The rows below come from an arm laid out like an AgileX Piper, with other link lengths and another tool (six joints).
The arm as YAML. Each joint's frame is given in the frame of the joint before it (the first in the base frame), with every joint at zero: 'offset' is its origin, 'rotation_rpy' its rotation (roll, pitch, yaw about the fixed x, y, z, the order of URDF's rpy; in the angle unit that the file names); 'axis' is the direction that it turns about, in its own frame. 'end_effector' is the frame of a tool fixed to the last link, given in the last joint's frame.
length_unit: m
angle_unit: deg
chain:
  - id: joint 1
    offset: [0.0, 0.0, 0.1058]
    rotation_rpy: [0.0, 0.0, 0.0]
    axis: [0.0, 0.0, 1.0]
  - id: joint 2
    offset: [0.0, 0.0, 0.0]
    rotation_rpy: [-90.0, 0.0, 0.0]
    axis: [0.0, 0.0, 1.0]
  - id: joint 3
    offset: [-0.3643, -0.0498, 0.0]
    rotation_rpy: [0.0, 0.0, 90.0]
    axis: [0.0, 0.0, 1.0]
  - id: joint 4
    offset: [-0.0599, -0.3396, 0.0]
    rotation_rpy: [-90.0, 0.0, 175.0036]
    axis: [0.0, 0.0, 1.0]
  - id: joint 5
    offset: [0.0, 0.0, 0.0]
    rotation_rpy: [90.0, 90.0, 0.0]
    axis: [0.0, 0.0, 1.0]
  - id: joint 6
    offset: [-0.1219, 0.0, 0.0]
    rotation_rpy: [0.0, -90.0, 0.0]
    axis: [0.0, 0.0, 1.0]
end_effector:
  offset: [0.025, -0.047, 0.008]
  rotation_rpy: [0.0, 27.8, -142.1]
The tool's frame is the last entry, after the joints.
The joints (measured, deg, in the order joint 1, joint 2, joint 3, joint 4, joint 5, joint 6), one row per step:
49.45, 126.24, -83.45, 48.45, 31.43, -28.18
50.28, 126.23, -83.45, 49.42, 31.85, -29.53
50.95, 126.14, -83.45, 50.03, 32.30, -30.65
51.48, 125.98, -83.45, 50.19, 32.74, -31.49
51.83, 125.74, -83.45, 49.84, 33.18, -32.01
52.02, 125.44, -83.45, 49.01, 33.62, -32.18
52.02, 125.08, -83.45, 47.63, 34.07, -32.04
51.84, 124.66, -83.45, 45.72, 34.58, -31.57
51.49, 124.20, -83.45, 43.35, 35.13, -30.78
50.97, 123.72, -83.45, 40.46, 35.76, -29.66
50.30, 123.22, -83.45, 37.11, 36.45, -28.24
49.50, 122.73, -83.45, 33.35, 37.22, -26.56
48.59, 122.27, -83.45, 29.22, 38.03, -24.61
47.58, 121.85, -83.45, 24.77, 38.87, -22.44
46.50, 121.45, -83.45, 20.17, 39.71, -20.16
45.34, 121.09, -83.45, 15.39, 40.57, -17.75
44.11, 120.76, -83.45, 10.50, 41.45, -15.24
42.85, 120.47, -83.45, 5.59, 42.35, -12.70
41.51, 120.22, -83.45, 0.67, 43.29, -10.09
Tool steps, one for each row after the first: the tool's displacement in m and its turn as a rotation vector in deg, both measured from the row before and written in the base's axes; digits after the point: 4 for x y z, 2 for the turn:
-0.0081, 0.0045, 0.0007, 0.42, 0.09, 1.56
-0.0067, 0.0032, 0.0012, 0.31, -0.02, 1.45
-0.0053, 0.0019, 0.0015, 0.14, -0.18, 1.36
-0.0036, 0.0005, 0.0019, -0.06, -0.35, 1.24
-0.0020, -0.0008, 0.0021, -0.26, -0.47, 1.09
-0.0001, -0.0024, 0.0022, -0.52, -0.66, 0.98
0.0016, -0.0040, 0.0023, -0.78, -0.80, 0.88
0.0032, -0.0054, 0.0024, -1.04, -0.91, 0.71
0.0048, -0.0071, 0.0022, -1.36, -1.02, 0.58
0.0063, -0.0085, 0.0022, -1.66, -1.14, 0.41
0.0076, -0.0100, 0.0019, -1.97, -1.22, 0.26
0.0087, -0.0113, 0.0015, -2.27, -1.31, 0.04
0.0097, -0.0125, 0.0011, -2.53, -1.41, -0.17
0.0105, -0.0133, 0.0011, -2.67, -1.51, -0.38
0.0112, -0.0143, 0.0010, -2.85, -1.60, -0.59
0.0118, -0.0152, 0.0011, -2.96, -1.67, -0.81
0.0119, -0.0157, 0.0011, -3.03, -1.72, -0.97
0.0123, -0.0166, 0.0012, -3.09, -1.74, -1.21

